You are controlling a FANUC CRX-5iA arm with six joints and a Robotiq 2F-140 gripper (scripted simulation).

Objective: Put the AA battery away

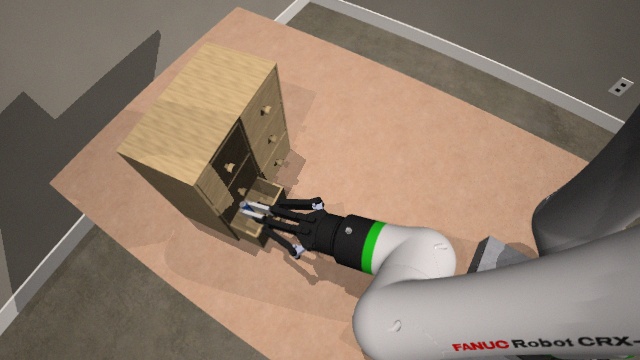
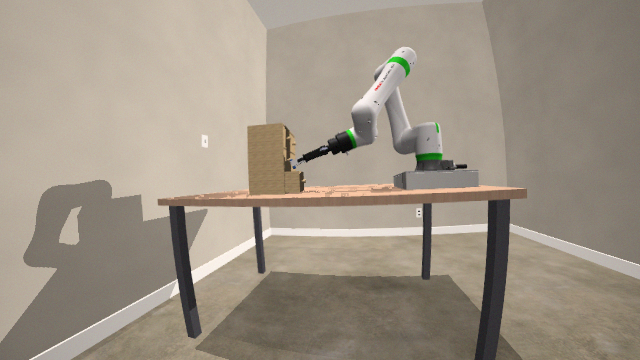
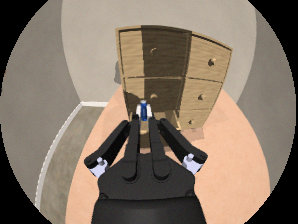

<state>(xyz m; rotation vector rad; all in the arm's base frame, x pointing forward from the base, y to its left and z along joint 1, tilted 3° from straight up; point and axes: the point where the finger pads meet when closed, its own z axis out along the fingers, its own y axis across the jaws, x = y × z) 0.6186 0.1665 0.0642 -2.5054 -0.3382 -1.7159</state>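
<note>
My gripper is now 20 mm short of the blue AA battery, 10 mm to the right of it and 10 mm above it. The rest, counted from my hand: orange-brown thing 140 mm ahead, 120 mm to the right, 130 mm below; then dark battery 50 mm ahead, 40 mm to the right, 130 mm below.
</note>
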